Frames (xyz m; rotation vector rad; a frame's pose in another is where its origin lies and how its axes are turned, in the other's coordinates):
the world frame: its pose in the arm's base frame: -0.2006 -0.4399 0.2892 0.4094 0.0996 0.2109
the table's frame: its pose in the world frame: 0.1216 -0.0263 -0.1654 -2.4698 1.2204 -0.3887
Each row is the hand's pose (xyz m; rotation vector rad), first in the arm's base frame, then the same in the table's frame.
Working: the arm's base frame: its pose in the table's frame: -0.1242 -0.1789 0.3409 2.2469 -0.9485 -0.0406

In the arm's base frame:
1: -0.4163 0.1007 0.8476 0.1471 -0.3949 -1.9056
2: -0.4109 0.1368 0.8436 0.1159 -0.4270 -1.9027
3: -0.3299 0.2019 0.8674 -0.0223 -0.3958 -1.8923
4: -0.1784 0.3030 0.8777 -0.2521 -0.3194 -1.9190
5: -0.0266 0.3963 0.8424 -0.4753 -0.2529 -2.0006
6: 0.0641 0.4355 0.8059 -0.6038 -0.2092 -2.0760
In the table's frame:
1: -0.7277 -0.4563 -0.3379 2.4109 1.3162 -1.2346
2: -0.7451 -0.4753 -0.3117 2.3839 1.2948 -1.2782
3: -0.7327 -0.5736 -0.2722 2.2655 1.2541 -1.2648
4: -0.6873 -0.7271 -0.1848 2.0424 1.2576 -1.2279
5: -0.6242 -0.8504 -0.0672 1.7956 1.3291 -1.2154
6: -0.5719 -0.9068 0.0047 1.6379 1.4023 -1.2084

